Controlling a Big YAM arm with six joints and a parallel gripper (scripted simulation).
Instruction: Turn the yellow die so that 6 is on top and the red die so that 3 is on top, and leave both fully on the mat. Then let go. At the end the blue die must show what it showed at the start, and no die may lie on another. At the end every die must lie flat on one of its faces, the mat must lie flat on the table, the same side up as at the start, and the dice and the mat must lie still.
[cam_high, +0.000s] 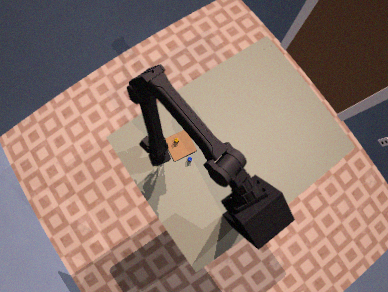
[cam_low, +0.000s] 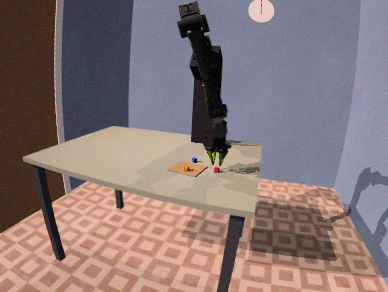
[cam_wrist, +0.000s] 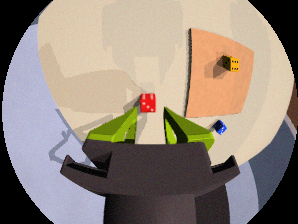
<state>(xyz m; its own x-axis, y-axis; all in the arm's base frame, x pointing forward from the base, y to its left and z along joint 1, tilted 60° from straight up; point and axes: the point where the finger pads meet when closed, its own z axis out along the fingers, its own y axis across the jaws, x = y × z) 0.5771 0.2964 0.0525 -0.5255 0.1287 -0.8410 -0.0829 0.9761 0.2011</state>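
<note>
Now: hand 30 mm above the red die. The rest, counted from my hand: yellow die 100 mm to the right, 90 mm ahead, 30 mm below; blue die 150 mm to the right, 30 mm below, 30 mm behind; orange mat 120 mm to the right, 60 mm ahead, 40 mm below.
</note>
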